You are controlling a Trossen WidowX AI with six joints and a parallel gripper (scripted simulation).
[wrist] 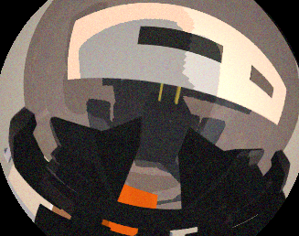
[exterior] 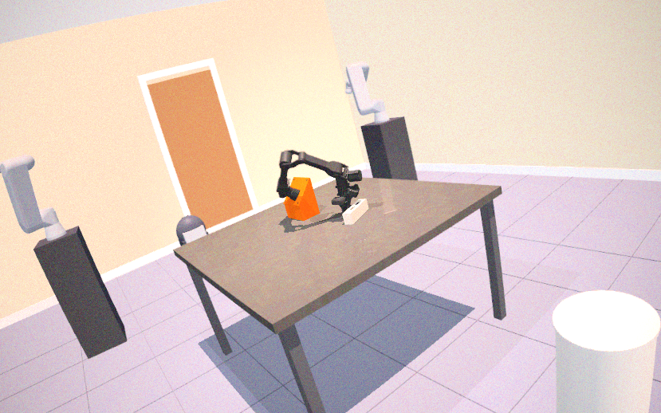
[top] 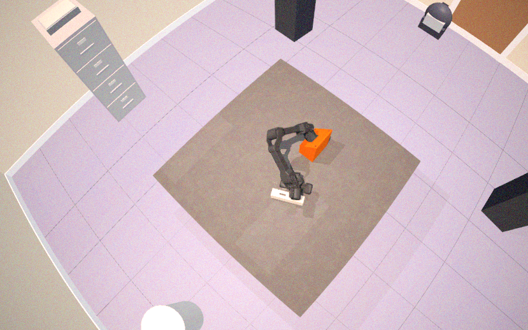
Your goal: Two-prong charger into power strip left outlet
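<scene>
The charger lies 20 mm ahead of my gripper tip, 10 mm to the left of it and 10 mm above it.
</scene>
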